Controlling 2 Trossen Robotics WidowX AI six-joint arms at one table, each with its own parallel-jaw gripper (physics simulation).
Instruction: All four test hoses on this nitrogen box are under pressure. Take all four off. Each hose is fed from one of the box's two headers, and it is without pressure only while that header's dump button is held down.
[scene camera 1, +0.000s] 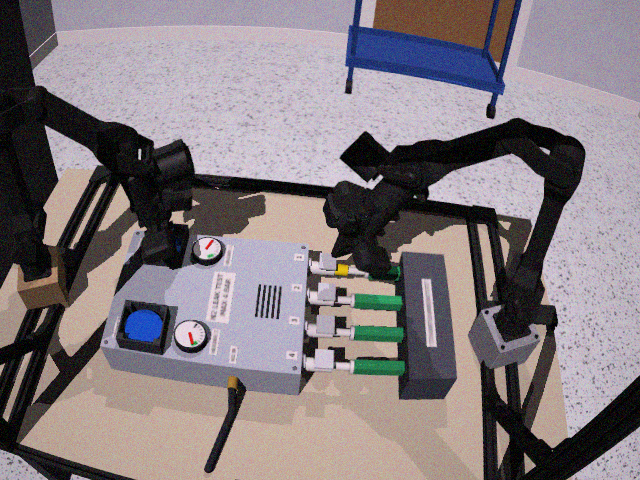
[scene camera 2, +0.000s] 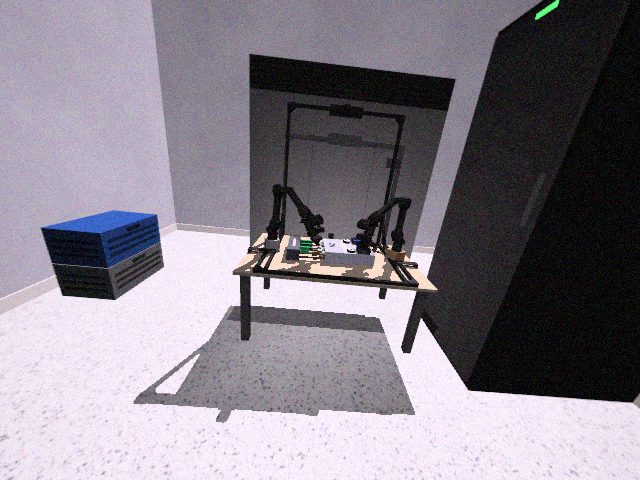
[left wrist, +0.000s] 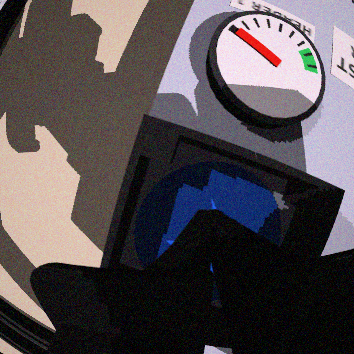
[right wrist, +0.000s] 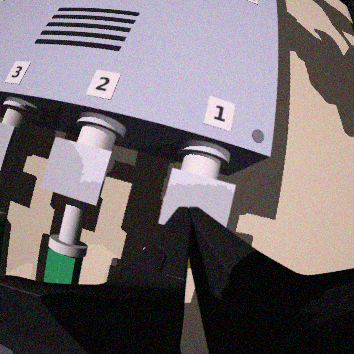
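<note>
The grey nitrogen box lies on the table. Four green-sleeved hoses sit in its right-side ports: hose 1 with a yellow band, hose 2, hose 3 and hose 4. My left gripper is shut, its tips down on the far blue dump button. The header 1 gauge shows its red needle away from the green mark. My right gripper is shut, its tips against the grey collar of port 1.
A second blue dump button and a second gauge sit at the box's near left. A dark grey block holds the hoses' far ends. A black supply hose leaves the box's front. A blue cart stands beyond the table.
</note>
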